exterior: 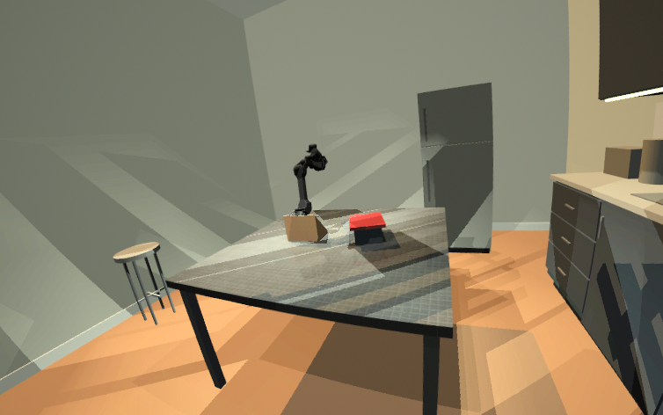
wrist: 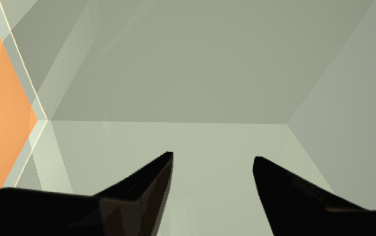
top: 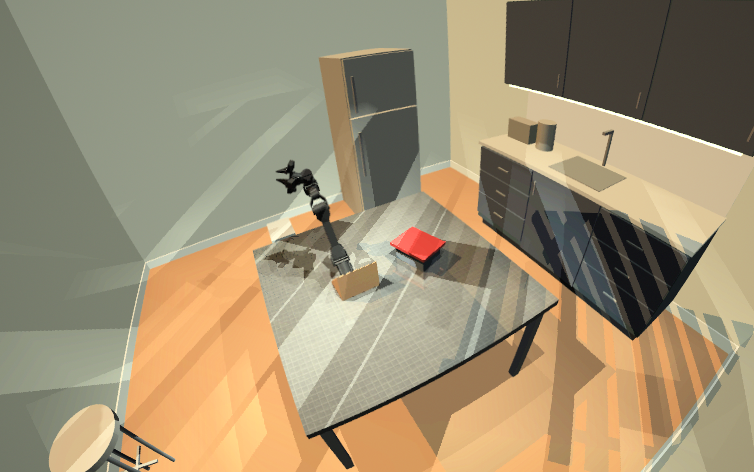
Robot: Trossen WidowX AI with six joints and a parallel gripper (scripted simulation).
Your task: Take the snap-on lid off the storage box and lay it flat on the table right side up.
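Right now my gripper tip is 57 cm short of the lid, 51 cm to the left of it and 40 cm above it. Round my gripper tip: storage box (57 cm ahead, 51 cm to the right, 45 cm below).
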